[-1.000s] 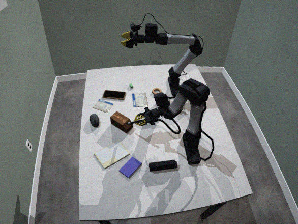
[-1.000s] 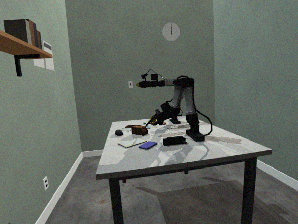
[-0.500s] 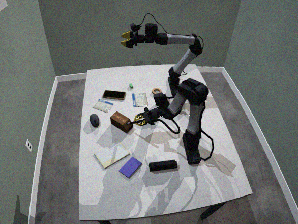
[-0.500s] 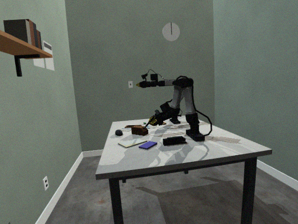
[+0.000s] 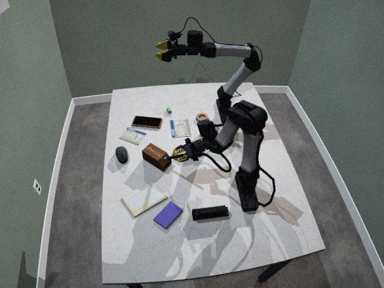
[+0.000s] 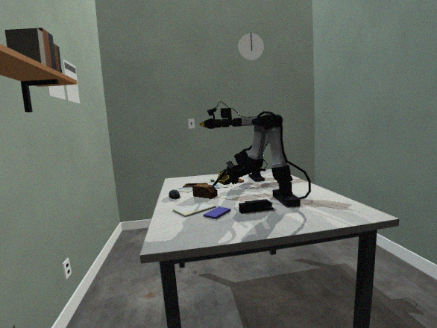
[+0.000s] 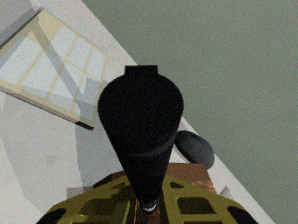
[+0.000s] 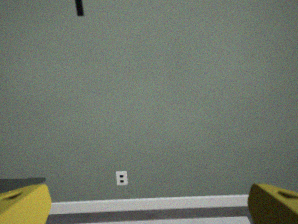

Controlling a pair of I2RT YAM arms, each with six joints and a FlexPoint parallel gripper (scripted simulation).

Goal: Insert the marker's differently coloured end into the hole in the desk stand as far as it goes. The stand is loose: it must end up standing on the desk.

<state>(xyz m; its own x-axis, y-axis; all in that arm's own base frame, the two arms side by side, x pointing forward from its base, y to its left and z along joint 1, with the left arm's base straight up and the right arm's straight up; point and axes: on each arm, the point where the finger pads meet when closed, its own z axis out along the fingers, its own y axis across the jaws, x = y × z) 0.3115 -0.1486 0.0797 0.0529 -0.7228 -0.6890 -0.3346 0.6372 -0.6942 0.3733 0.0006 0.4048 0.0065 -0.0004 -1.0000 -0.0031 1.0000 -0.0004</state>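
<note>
Right now the brown desk stand is 80 mm ahead of my left hand, 70 mm below it and 60 mm to the right of it. The rest, counted from my left hand: black marker (10 mm ahead); then long black block (240 mm to the left, 140 mm behind, 80 mm below); then dark mouse (250 mm ahead, 90 mm to the right, 90 mm below).
</note>
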